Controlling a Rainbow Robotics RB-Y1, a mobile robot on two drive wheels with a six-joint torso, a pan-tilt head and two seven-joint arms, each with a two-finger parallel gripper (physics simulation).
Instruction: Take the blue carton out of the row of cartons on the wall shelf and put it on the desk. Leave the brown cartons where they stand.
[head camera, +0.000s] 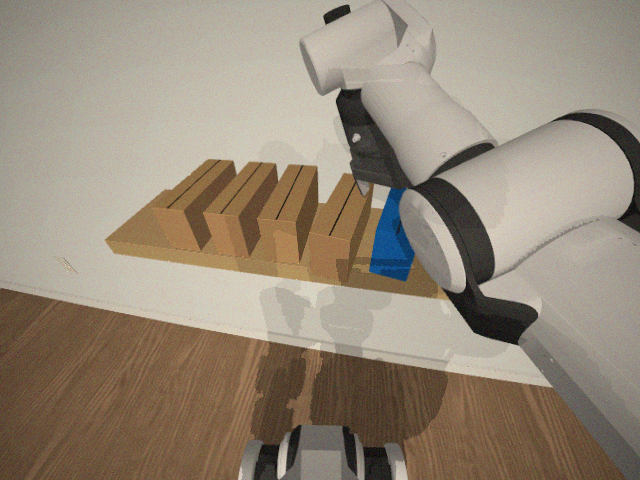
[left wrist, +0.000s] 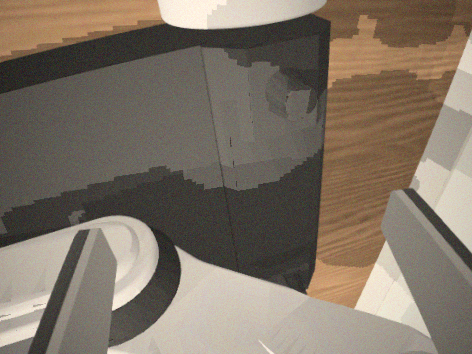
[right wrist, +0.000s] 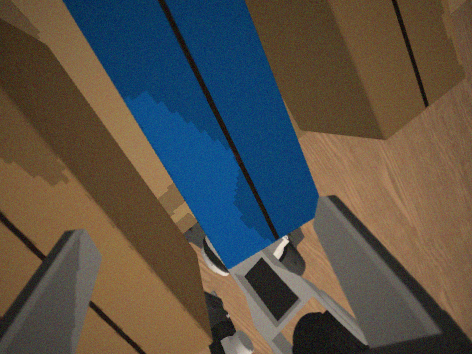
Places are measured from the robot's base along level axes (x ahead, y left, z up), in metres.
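Where they show: left gripper, fingertip midpoint: (left wrist: 250, 227); right gripper, fingertip midpoint: (head camera: 388, 198) (right wrist: 209, 226).
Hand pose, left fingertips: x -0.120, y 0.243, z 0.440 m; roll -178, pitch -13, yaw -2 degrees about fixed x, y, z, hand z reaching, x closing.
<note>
After its pixels a point has its place.
The blue carton (head camera: 388, 242) @[x 0.253, y -0.127, z 1.029 m] (right wrist: 260, 150) @[x 0.304, y -0.174, z 1.053 m] stands on the wall shelf (head camera: 129, 235) @[x 0.382, y 0.512, z 0.933 m], at the right of the visible row in the head view and partly hidden by my right arm. Brown cartons (head camera: 279, 237) (right wrist: 350, 75) stand on both sides of it, with shelf board showing in the gap to the left one in the right wrist view. My right gripper (head camera: 364, 187) (right wrist: 209, 226) @[x 0.312, y -0.128, z 1.091 m] is open and empty, above the cartons; its left finger overlaps the left brown carton in view, and its right fingertip appears close to the blue carton's near corner. My left gripper (left wrist: 250, 227) @[x -0.120, y 0.243, z 0.440 m] is open and empty, away from the shelf. The desk does not show.
The shelf is on a pale wall (head camera: 77, 129) @[x 0.655, y 0.750, z 1.123 m] above a wooden floor (head camera: 129, 382) @[x 0.328, y 0.981, z 0.002 m]. My own base (head camera: 323, 454) is at the bottom of the head view. In the left wrist view, a dark grey body (left wrist: 125, 115) @[x -0.168, y 0.171, z 0.170 m] and white robot parts lie beyond the fingers.
</note>
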